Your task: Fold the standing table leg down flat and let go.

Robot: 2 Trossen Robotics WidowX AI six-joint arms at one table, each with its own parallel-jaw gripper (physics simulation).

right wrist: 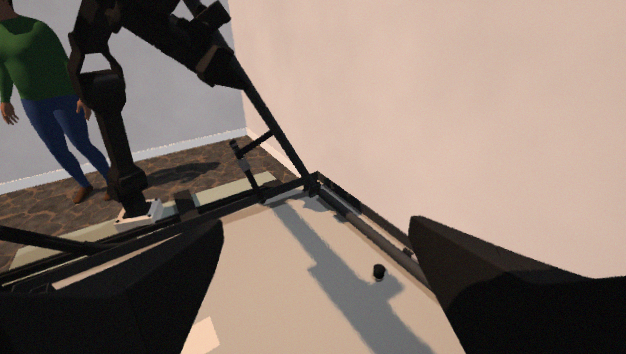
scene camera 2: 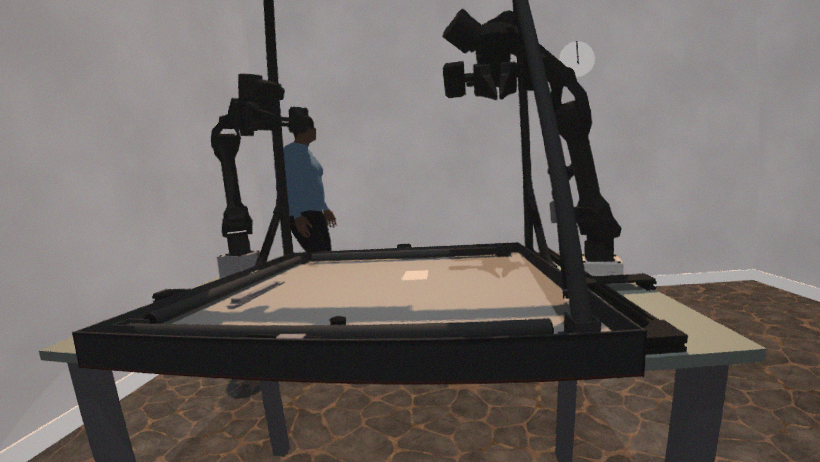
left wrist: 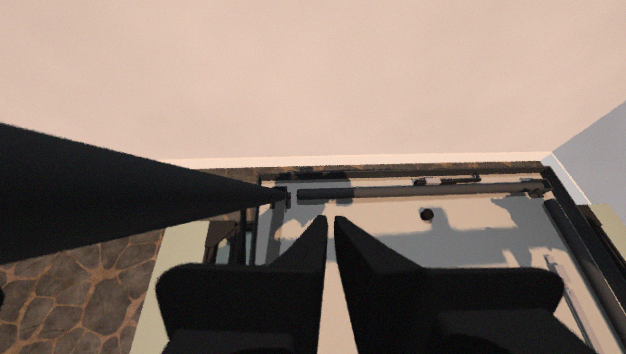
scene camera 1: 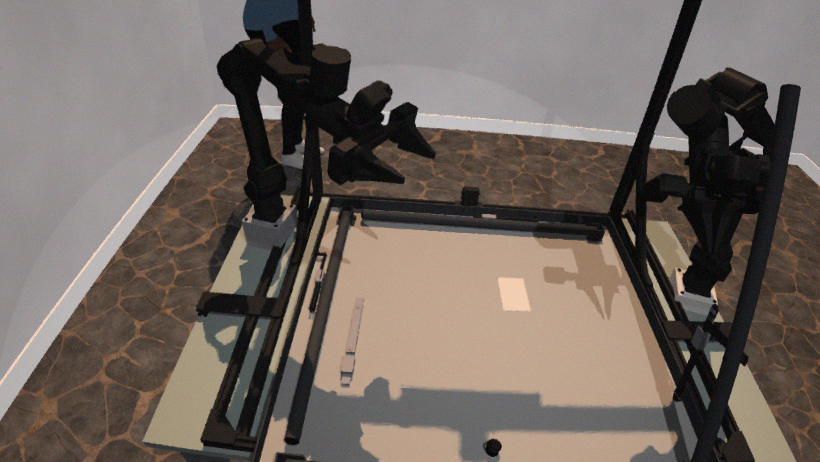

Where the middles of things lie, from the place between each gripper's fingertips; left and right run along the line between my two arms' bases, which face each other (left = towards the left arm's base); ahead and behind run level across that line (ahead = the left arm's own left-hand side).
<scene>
The pale rectangle [scene camera 1: 513, 293] is 36 cm below my left hand, 21 cm to the right of it and 21 cm behind it. From my left hand the other things lie so: grey bar [scene camera 1: 348, 363]: 53 cm to the right, 35 cm below, 2 cm behind.
Now: the grey bar 50 mm ahead of my right hand, 100 mm to the right of it and 370 mm below it. The rest, counted from my right hand: pale rectangle (140 mm behind, 210 mm to the left, 380 mm below).
</scene>
